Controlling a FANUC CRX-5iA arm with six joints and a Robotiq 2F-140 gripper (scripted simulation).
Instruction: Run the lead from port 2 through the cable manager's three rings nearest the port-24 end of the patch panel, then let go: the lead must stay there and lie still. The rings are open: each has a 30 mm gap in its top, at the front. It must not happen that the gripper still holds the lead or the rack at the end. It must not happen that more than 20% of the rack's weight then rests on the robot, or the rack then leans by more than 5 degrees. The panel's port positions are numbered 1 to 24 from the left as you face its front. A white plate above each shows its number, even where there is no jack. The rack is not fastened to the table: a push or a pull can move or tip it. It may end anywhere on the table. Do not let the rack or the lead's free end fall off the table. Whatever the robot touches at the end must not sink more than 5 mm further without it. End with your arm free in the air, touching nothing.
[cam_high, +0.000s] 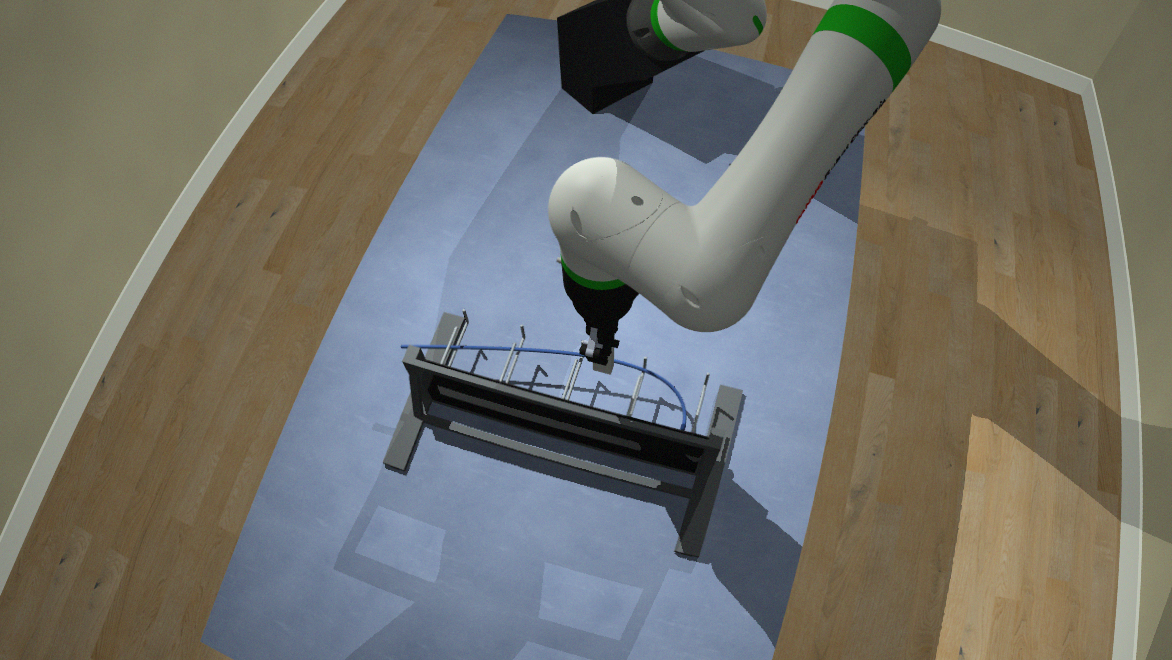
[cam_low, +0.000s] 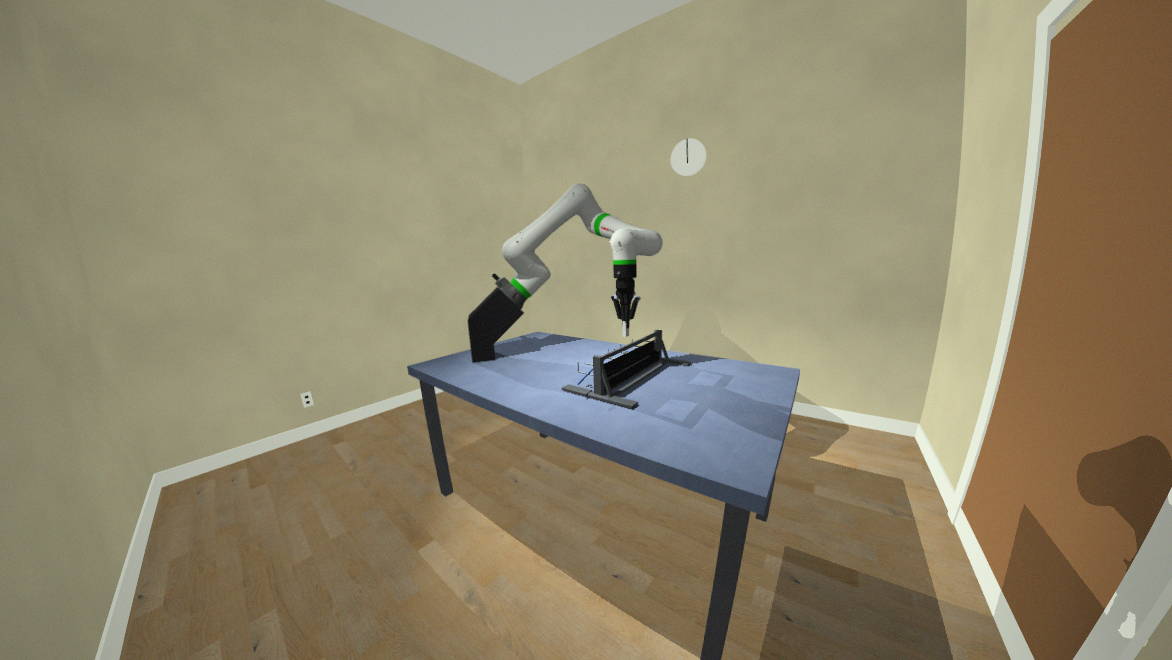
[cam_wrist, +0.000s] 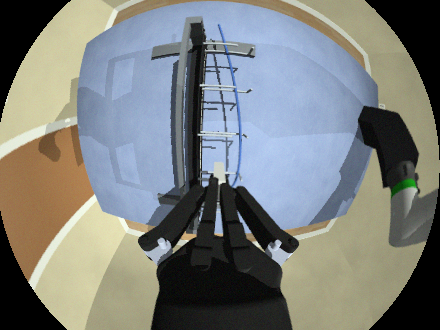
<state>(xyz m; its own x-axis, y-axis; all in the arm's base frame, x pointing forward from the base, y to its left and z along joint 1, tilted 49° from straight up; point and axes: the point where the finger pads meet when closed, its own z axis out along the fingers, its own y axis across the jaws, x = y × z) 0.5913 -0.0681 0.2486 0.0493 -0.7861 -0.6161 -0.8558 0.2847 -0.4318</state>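
Right now the rack is 11 cm below my hand, 6 cm ahead of it and 5 cm to the right of it.
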